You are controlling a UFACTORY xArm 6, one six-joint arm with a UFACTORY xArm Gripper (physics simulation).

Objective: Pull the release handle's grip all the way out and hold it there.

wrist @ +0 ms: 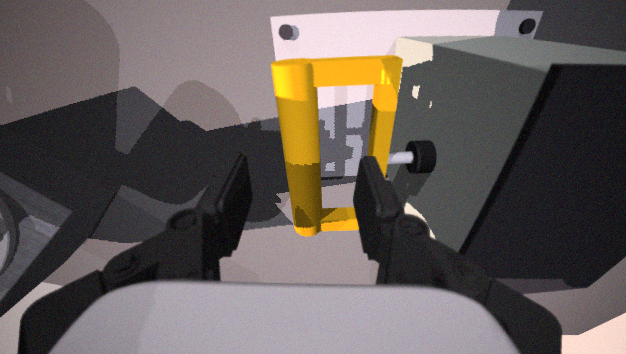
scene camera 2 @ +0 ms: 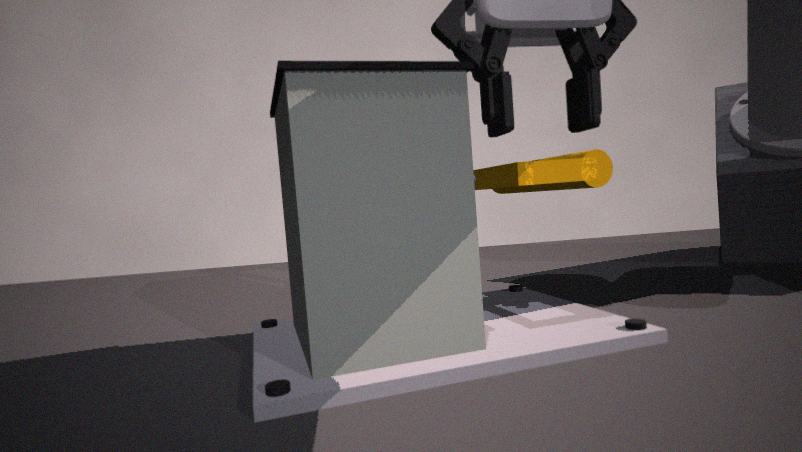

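Note:
The release handle's yellow grip (scene camera 2: 556, 171) (wrist: 300, 130) is a rectangular loop with a thick round outer bar. It stands out from the side of the grey-green housing (scene camera 2: 381, 196) (wrist: 470, 105). In the wrist view a thin pale rod (wrist: 400, 158) joins its inner bar to a black collar (wrist: 423, 156) on the housing. My gripper (scene camera 2: 541, 131) (wrist: 303, 177) is partly open and empty, pointing down. In the scene view its fingertips are a little above the grip, apart from it. In the wrist view the round bar lies between the fingers, and the right finger hides part of the inner bar.
The housing has a dark top cover (scene camera 2: 370, 66) (wrist: 560, 160), close beside the gripper's housing-side finger. The housing stands on a pale base plate (scene camera 2: 595, 324) (wrist: 370, 35) with black bolts at its corners. The dark robot base (scene camera 2: 769, 210) stands at the right of the scene view.

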